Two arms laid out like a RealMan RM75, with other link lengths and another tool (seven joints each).
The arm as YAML. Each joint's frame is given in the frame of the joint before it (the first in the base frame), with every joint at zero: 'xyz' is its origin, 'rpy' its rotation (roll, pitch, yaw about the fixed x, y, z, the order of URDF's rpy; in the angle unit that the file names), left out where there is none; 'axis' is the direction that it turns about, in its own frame. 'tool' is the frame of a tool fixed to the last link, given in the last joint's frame.
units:
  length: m
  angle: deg
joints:
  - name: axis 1
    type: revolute
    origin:
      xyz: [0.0, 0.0, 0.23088]
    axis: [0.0, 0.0, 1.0]
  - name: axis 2
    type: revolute
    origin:
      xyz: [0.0, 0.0, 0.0]
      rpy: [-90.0, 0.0, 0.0]
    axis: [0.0, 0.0, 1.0]
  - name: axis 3
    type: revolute
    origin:
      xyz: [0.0, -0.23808, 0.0]
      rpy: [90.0, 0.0, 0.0]
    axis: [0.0, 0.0, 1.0]
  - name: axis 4
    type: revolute
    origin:
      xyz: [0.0, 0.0, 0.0]
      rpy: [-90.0, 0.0, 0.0]
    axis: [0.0, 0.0, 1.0]
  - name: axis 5
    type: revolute
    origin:
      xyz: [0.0, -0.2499, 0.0]
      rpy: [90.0, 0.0, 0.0]
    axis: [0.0, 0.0, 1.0]
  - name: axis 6
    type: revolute
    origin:
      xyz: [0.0, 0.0, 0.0]
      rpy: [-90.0, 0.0, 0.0]
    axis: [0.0, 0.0, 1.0]
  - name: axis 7
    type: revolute
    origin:
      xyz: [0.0, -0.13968, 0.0]
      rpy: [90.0, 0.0, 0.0]
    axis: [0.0, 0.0, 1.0]
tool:
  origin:
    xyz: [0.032, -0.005, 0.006]
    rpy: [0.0, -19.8, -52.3]
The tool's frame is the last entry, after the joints.
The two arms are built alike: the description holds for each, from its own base.
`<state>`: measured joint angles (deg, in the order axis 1, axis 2, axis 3, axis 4, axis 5, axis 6, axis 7); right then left.
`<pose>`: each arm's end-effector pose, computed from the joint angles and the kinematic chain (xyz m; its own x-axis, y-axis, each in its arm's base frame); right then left.
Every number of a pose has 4 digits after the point.
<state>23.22 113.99 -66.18 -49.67 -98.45 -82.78 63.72 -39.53 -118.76 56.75 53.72 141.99 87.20 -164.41</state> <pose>0.2779 0.3665 -0.0008 0.4398 0.8594 -0.2606 0.7396 -0.5113 -0.4378 -0.2218 0.4296 0.0042 -0.7056 0.6976 -0.1246 0.7061 0.7069 -0.0412</pose>
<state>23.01 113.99 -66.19 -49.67 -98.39 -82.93 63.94 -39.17 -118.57 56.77 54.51 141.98 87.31 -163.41</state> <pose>0.2789 0.3651 -0.0010 0.4442 0.8560 -0.2647 0.7352 -0.5170 -0.4383 -0.2217 0.4300 0.0082 -0.6918 0.7127 -0.1157 0.7203 0.6924 -0.0420</pose>
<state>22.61 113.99 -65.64 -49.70 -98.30 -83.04 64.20 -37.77 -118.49 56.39 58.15 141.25 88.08 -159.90</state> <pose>0.2816 0.3637 0.0010 0.4541 0.8514 -0.2627 0.7251 -0.5244 -0.4463 -0.2163 0.4303 0.0218 -0.6345 0.7671 -0.0950 0.7720 0.6350 -0.0290</pose>
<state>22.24 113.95 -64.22 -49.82 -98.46 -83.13 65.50 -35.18 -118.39 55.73 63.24 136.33 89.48 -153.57</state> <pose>0.2857 0.3631 0.0064 0.4799 0.8385 -0.2582 0.7011 -0.5434 -0.4617 -0.2029 0.4269 0.0402 -0.5203 0.8487 -0.0950 0.8504 0.5251 0.0326</pose>
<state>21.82 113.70 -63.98 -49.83 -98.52 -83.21 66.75 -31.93 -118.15 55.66 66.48 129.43 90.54 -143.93</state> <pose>0.2896 0.3608 0.0087 0.5018 0.8240 -0.2631 0.6839 -0.5642 -0.4625 -0.1931 0.4174 0.0526 -0.3575 0.9286 -0.1000 0.9254 0.3666 0.0963</pose>
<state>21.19 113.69 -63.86 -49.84 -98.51 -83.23 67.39 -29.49 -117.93 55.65 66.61 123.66 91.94 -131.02</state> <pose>0.2937 0.3574 0.0091 0.5181 0.8126 -0.2669 0.6696 -0.5796 -0.4645 -0.1893 0.4043 0.0552 -0.1566 0.9817 -0.1083 0.9765 0.1703 0.1319</pose>
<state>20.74 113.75 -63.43 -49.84 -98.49 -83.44 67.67 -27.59 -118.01 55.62 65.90 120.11 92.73 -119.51</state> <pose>0.2965 0.3550 0.0100 0.5273 0.8059 -0.2692 0.6586 -0.5878 -0.4699 -0.1905 0.3924 0.0542 0.0129 0.9951 -0.0976 0.9889 0.0018 0.1485</pose>
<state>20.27 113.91 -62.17 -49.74 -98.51 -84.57 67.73 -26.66 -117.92 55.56 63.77 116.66 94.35 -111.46</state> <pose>0.2993 0.3511 0.0124 0.5309 0.8005 -0.2781 0.6439 -0.5944 -0.4817 -0.1919 0.3817 0.0503 0.1280 0.9861 -0.1056 0.9763 -0.1065 0.1886</pose>
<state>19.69 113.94 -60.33 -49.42 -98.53 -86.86 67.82 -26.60 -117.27 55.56 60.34 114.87 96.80 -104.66</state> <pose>0.3030 0.3445 0.0164 0.5311 0.7928 -0.2992 0.6241 -0.6048 -0.4947 -0.1969 0.3714 0.0446 0.2160 0.9668 -0.1365 0.9585 -0.1833 0.2182</pose>
